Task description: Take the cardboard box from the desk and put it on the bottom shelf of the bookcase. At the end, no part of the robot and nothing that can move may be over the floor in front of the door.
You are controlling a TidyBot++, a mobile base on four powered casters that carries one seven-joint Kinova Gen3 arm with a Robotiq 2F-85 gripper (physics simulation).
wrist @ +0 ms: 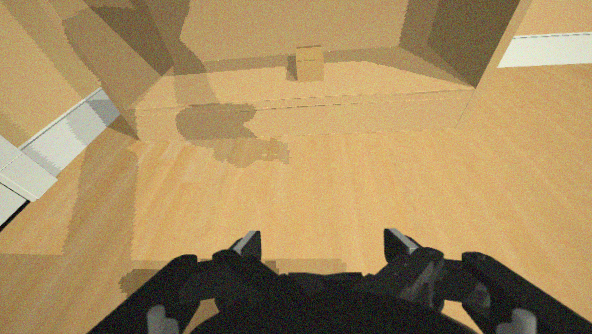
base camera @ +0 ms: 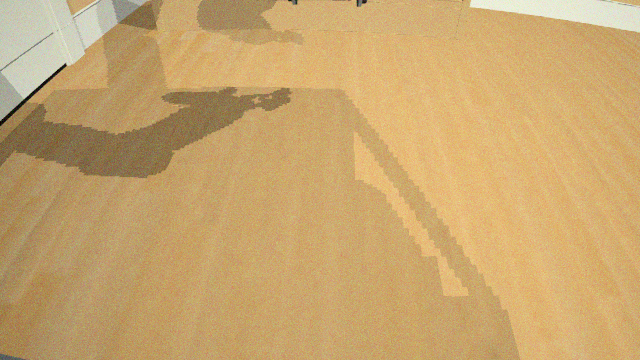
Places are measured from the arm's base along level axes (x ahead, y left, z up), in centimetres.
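Pixels of known places: gripper, fingertip midpoint: (wrist: 321,243).
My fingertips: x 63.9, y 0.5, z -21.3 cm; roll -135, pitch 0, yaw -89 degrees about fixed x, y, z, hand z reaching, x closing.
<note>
For each thing: its top centre in the pictures, then the offset to it from my fingertips. "*": a spot on its surface instead. Level surfaces: height alone.
- small light-brown cardboard box, middle of its top: (wrist: 309,52) dz -3.4, dx +47.4, dy +0.9 cm
- bottom shelf, its level: dz -8.4 cm
- White baseboard, surface spot: (base camera: 560,15) * dz -17.1, dx +66.2, dy -78.5 cm
- floor, its level: dz -18.4 cm
The small light-brown cardboard box (wrist: 310,65) stands upright on the bottom shelf (wrist: 250,82) of the bookcase (wrist: 492,45), near the middle of its width, in the wrist view. My gripper (wrist: 321,243) is open and empty. It is well back from the bookcase, over the wood floor, apart from the box. In the base camera view, the gripper's fingertips (base camera: 327,2) show at the top edge, and the box does not show there. The desk is not seen in either view.
A white door (base camera: 25,40) (wrist: 11,205) with its frame stands at the left, close to the bookcase's left side. White baseboard (base camera: 560,15) (wrist: 550,50) runs along the wall to the right of the bookcase. Shadows of the arm lie on the floor (base camera: 300,225).
</note>
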